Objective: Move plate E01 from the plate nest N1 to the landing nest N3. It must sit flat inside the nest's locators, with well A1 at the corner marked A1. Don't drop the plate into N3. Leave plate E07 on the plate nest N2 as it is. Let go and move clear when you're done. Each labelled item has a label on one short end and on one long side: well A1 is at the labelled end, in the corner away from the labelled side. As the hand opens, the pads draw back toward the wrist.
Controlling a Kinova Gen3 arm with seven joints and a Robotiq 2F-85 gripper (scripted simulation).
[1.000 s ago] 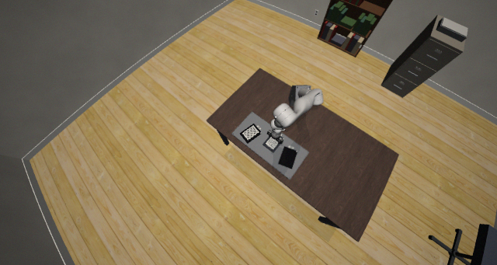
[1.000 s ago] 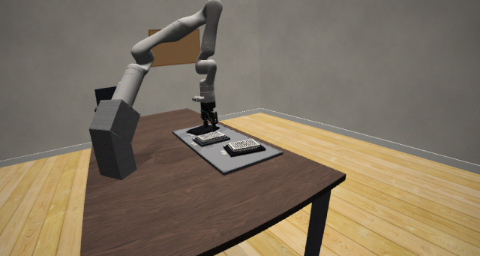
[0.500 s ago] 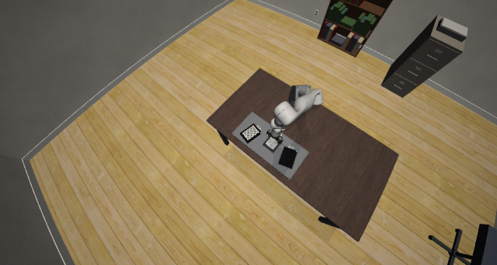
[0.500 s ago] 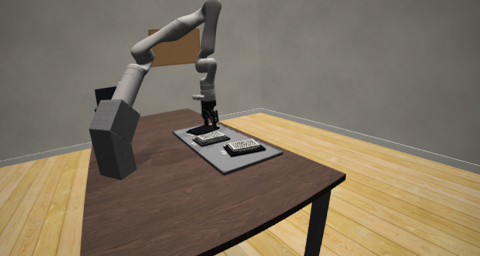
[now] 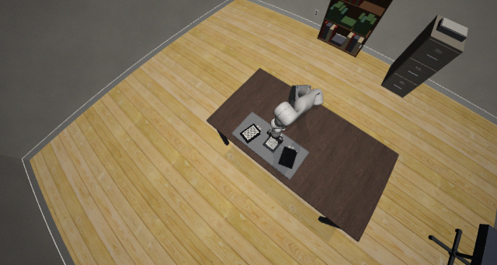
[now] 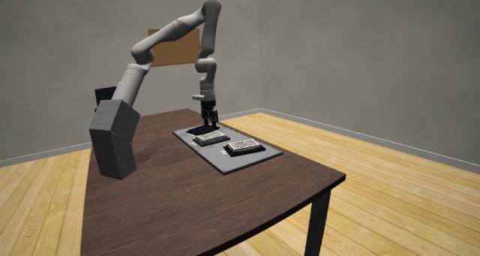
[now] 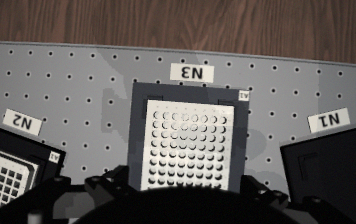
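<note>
My hand is 50 mm above the plate. Round my hand: N3 label: 100 mm behind, 70 mm below, 20 mm to the right; then landing nest N3: 70 mm below; then A1 mark: 90 mm behind, 60 mm below, 40 mm to the left.
</note>
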